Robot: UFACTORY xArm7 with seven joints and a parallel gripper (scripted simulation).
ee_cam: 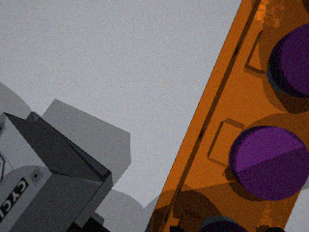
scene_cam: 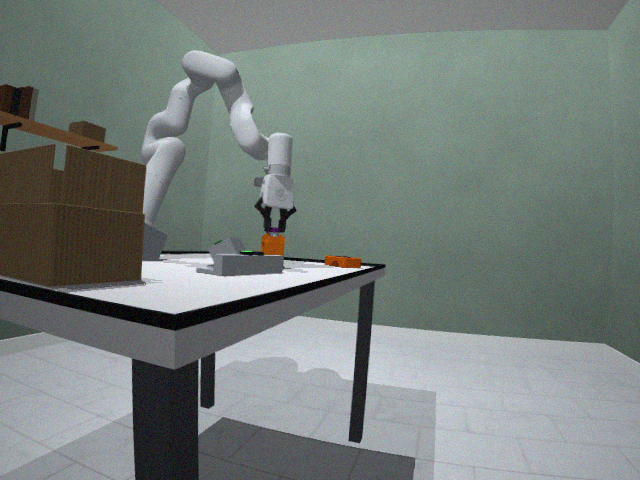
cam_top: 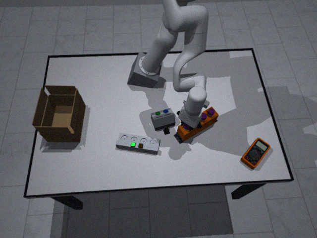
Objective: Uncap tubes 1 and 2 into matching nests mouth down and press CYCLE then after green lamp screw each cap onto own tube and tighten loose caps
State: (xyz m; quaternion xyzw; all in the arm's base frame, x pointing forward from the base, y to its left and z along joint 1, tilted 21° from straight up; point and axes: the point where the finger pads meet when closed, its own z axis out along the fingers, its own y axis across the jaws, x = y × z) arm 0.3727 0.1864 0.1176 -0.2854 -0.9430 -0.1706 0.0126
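My gripper is now 90 mm past the green key, 150 mm to the left of it and 60 mm above it. The rest, counted from my hand: tube 1: 90 mm behind, 130 mm to the left, 10 mm below; then blue key: 110 mm behind, 110 mm to the right, 60 mm below; then purple cap: 60 mm behind, 90 mm to the left, 20 mm below.
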